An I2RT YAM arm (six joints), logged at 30 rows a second.
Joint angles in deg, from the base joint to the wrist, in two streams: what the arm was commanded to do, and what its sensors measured. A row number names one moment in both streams.
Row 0, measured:
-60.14 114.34 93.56 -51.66 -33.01 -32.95
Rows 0 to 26, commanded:
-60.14 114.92 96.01 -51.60 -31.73 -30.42
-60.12 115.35 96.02 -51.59 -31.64 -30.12
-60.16 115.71 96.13 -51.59 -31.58 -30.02
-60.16 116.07 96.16 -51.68 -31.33 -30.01
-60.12 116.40 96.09 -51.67 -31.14 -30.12
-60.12 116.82 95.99 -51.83 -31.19 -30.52
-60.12 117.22 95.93 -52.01 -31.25 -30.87
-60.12 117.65 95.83 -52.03 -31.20 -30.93
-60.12 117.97 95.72 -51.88 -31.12 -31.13
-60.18 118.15 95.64 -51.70 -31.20 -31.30
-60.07 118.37 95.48 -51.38 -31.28 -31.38
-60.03 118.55 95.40 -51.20 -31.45 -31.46
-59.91 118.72 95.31 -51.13 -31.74 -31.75
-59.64 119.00 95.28 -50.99 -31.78 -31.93
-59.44 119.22 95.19 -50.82 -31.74 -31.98
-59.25 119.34 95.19 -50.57 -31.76 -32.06
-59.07 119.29 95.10 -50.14 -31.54 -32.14
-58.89 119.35 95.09 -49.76 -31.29 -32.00
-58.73 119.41 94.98 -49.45 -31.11 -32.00
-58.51 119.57 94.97 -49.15 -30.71 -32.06
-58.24 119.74 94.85 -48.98 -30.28 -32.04
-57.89 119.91 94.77 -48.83 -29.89 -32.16
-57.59 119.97 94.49 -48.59 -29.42 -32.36
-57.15 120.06 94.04 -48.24 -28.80 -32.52
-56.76 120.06 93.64 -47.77 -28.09 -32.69
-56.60 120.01 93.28 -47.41 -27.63 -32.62
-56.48 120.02 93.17 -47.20 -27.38 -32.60
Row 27, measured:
-57.21 119.39 94.11 -48.23 -29.02 -32.16
